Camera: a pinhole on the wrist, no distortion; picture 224 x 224 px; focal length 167.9 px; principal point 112.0 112.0 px. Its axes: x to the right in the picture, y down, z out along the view. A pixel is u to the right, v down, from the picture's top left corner.
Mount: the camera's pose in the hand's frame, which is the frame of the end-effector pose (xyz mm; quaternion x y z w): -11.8 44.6 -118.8 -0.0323 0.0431 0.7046 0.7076
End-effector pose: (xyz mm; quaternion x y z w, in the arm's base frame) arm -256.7 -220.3 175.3 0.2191 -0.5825 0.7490 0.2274
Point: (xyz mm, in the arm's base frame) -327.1 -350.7 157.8
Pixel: 121.7 82.1
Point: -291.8 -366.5 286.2
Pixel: 46.7 57.5
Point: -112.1 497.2 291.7
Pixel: behind the camera
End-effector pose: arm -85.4 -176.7 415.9 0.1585 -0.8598 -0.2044 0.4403
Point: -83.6 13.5 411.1
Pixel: 210.1 192.3
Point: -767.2 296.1 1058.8
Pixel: outside the picture
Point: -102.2 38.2 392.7
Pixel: 203.8 191.5
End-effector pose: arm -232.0 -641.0 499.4 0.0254 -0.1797 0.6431 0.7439
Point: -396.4 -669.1 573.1
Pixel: 160.3 122.0
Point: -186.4 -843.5 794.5
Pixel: 20.4 149.3
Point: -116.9 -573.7 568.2
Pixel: outside the picture
